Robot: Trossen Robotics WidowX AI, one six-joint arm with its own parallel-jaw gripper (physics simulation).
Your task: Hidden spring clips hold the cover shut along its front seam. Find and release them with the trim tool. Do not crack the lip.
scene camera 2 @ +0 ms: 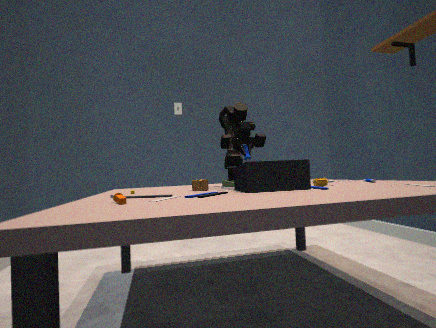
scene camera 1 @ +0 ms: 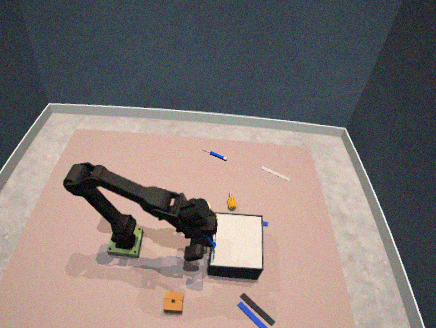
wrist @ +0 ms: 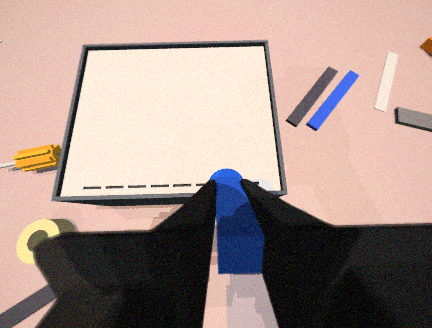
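Note:
A dark box stands on the table with a pale flat cover on top, inside the rim. A row of several thin dark slots runs along the cover's edge nearest the arm. My gripper is shut on a blue trim tool, over the slotted edge, right of its middle in the wrist view. The tool and fingers hide part of the slot row. The tool's tip is hidden, so contact cannot be told.
A yellow-orange screwdriver lies beside the box. A tape roll is at lower left in the wrist view. A dark bar and blue bar lie on the opposite side. An orange block sits farther off.

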